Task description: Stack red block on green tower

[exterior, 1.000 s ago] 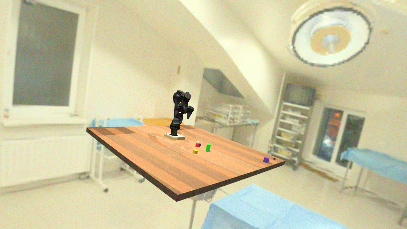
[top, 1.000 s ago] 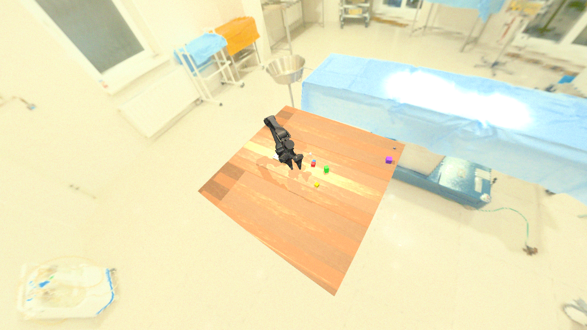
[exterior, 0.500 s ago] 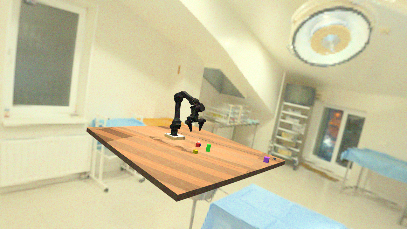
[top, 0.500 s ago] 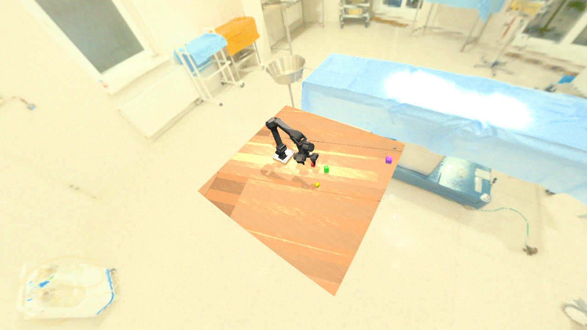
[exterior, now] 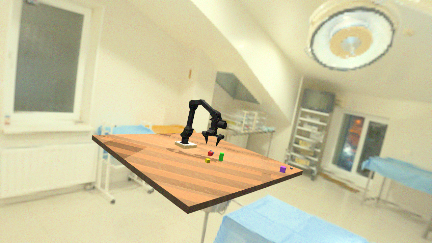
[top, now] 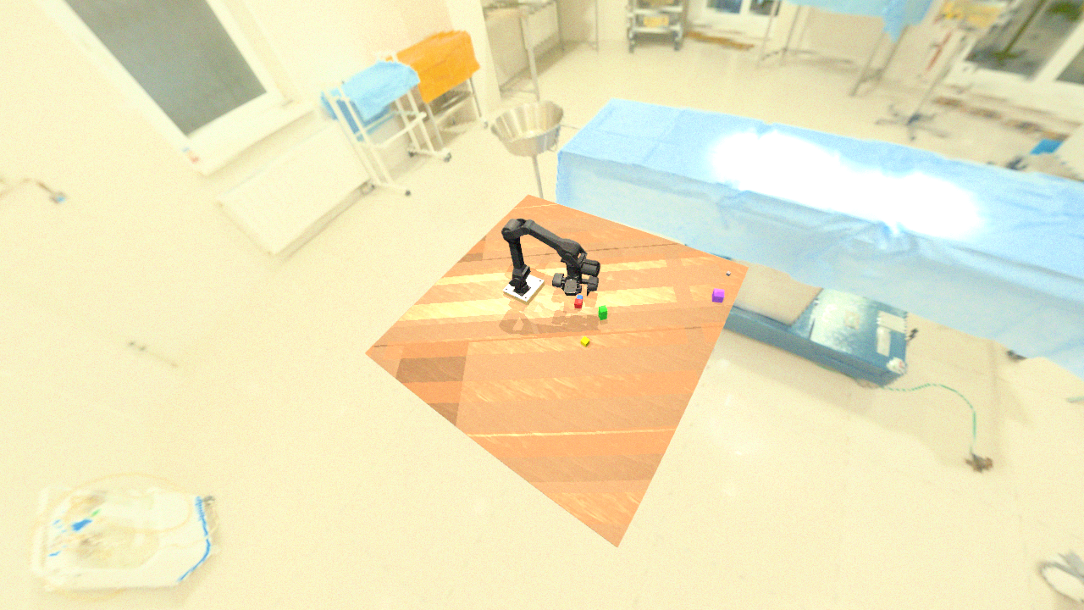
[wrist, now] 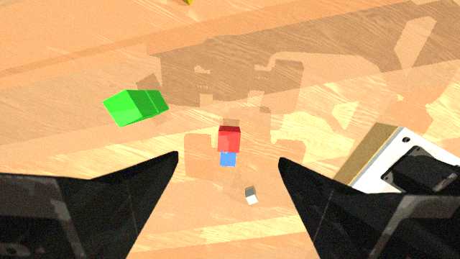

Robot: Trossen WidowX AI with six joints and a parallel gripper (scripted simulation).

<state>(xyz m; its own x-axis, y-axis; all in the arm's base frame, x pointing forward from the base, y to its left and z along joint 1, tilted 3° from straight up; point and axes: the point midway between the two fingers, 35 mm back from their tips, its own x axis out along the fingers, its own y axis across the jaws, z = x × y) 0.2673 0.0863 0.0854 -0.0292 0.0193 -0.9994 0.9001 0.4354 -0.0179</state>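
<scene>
Right now the red block is 80 mm below my gripper tip and 10 mm to the left of it. The rest, counted from my gripper tip: blue block: 80 mm below, 40 mm to the left, 20 mm behind; then yellow block: 140 mm ahead, 130 mm to the right, 80 mm below; then grey-white block: 100 mm behind, 90 mm to the left, 90 mm below.
</scene>
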